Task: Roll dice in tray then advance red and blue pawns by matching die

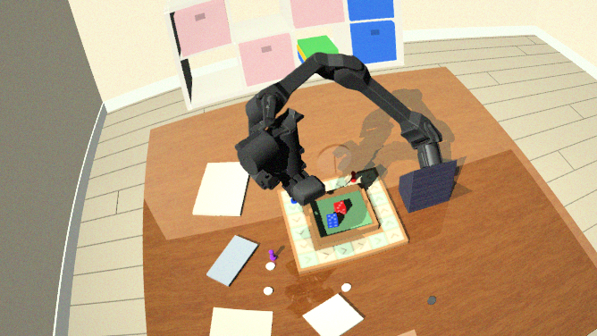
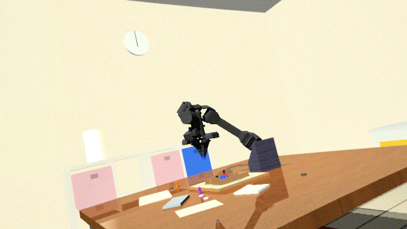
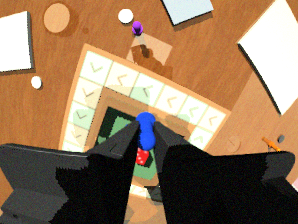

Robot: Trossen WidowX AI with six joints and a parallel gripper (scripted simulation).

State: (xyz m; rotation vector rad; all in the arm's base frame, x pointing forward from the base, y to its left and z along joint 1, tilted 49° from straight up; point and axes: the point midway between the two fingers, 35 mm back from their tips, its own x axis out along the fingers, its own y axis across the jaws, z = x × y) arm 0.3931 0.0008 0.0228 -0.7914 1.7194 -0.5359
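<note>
Now: the green tray 12 cm behind my gripper tip, 1 cm to the right of it and 14 cm below it. Also, from my gripper tip: grey card: 19 cm ahead, 1 cm to the left, 14 cm below; then purple pawn: 9 cm ahead, 4 cm to the left, 13 cm below; then blue pawn: 1 cm above.
</note>
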